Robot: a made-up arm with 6 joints. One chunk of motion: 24 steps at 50 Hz.
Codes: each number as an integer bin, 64 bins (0 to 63) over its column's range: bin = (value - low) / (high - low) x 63, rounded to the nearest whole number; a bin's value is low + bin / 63 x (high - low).
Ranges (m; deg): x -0.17..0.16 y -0.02..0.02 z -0.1..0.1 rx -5..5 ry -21..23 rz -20..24
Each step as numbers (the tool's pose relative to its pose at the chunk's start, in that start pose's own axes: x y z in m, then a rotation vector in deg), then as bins.
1 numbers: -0.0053 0.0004 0.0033 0.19 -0.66 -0.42
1 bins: 31 32 33 33 29 28
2 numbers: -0.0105 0.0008 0.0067 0.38 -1.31 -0.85
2 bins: 30 33 34 34 28 27
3 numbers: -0.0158 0.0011 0.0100 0.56 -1.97 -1.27
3 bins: 29 33 35 35 27 27
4 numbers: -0.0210 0.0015 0.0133 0.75 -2.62 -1.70
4 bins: 28 34 36 36 26 26
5 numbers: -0.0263 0.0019 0.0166 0.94 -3.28 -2.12
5 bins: 27 34 37 37 25 26
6 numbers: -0.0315 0.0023 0.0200 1.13 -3.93 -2.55
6 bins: 26 35 38 39 24 25
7 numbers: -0.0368 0.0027 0.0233 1.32 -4.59 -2.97
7 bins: 25 36 39 40 23 24
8 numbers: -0.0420 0.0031 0.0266 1.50 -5.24 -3.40
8 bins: 24 36 40 41 23 24
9 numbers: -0.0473 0.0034 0.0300 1.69 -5.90 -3.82
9 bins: 23 37 41 42 22 23
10 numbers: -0.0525 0.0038 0.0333 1.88 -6.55 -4.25
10 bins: 22 37 42 43 21 23
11 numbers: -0.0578 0.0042 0.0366 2.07 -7.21 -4.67
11 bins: 21 38 43 45 20 22
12 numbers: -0.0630 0.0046 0.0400 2.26 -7.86 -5.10
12 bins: 20 39 44 46 19 21
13 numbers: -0.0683 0.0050 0.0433 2.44 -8.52 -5.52
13 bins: 19 39 45 47 18 21
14 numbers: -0.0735 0.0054 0.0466 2.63 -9.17 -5.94
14 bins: 18 40 46 48 17 20
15 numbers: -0.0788 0.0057 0.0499 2.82 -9.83 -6.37
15 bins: 17 40 47 49 16 20
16 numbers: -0.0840 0.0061 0.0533 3.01 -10.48 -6.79
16 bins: 16 41 48 50 15 19
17 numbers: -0.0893 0.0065 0.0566 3.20 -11.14 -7.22
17 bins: 15 42 49 52 14 18
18 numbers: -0.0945 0.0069 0.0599 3.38 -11.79 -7.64
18 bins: 14 42 50 53 13 18
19 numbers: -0.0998 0.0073 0.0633 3.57 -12.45 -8.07
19 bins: 13 43 51 54 12 17
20 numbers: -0.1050 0.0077 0.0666 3.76 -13.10 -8.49
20 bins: 12 44 52 55 11 16
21 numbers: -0.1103 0.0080 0.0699 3.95 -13.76 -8.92
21 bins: 11 44 54 56 10 16
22 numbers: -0.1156 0.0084 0.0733 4.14 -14.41 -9.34
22 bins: 10 45 55 58 9 15
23 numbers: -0.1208 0.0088 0.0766 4.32 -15.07 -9.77
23 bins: 9 45 56 59 8 15
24 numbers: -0.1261 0.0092 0.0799 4.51 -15.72 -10.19
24 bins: 8 46 57 60 8 14
